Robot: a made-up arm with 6 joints. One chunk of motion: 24 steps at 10 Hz.
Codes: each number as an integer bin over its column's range. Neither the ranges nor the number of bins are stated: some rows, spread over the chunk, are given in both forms.
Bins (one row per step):
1: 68 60 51 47 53 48
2: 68 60 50 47 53 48
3: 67 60 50 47 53 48
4: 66 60 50 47 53 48
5: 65 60 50 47 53 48
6: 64 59 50 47 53 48
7: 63 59 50 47 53 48
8: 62 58 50 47 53 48
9: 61 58 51 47 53 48
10: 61 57 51 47 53 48
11: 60 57 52 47 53 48
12: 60 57 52 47 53 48
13: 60 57 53 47 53 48
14: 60 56 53 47 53 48
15: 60 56 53 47 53 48
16: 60 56 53 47 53 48
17: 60 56 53 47 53 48
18: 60 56 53 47 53 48
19: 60 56 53 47 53 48
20: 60 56 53 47 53 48
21: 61 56 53 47 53 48
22: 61 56 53 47 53 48
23: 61 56 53 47 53 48
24: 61 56 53 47 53 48
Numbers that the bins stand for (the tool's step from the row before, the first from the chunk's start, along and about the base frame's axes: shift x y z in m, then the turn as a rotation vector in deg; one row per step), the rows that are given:
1: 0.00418 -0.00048 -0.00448 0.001 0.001 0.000
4: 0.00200 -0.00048 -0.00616 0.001 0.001 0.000
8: -0.00236 -0.00287 -0.00616 0.001 0.001 0.000
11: -0.00455 -0.00406 -0.00281 0.001 0.001 0.000
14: -0.00455 -0.00525 -0.00113 0.001 0.001 0.000
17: -0.00455 -0.00525 -0.00113 0.001 0.001 0.000
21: -0.00345 -0.00525 -0.00113 0.001 0.001 0.000
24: -0.00345 -0.00525 -0.00113 0.001 0.001 0.000
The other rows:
2: 0.00418 -0.00048 -0.00616 0.001 0.001 0.000
3: 0.00309 -0.00048 -0.00616 0.001 0.001 0.000
5: 0.00091 -0.00048 -0.00616 0.001 0.001 0.000
6: -0.00018 -0.00168 -0.00616 0.001 0.001 0.000
7: -0.00127 -0.00168 -0.00616 0.001 0.001 0.000
9: -0.00345 -0.00287 -0.00448 0.001 0.001 0.000
10: -0.00345 -0.00406 -0.00448 0.001 0.001 0.000
12: -0.00455 -0.00406 -0.00281 0.001 0.001 0.000
13: -0.00455 -0.00406 -0.00113 0.001 0.001 0.000
15: -0.00455 -0.00525 -0.00113 0.001 0.001 0.000
16: -0.00455 -0.00525 -0.00113 0.001 0.001 0.000
18: -0.00455 -0.00525 -0.00113 0.001 0.001 0.000
19: -0.00455 -0.00525 -0.00113 0.001 0.001 0.000
20: -0.00455 -0.00525 -0.00113 0.001 0.001 0.000
22: -0.00345 -0.00525 -0.00113 0.001 0.001 0.000
23: -0.00345 -0.00525 -0.00113 0.001 0.001 0.000

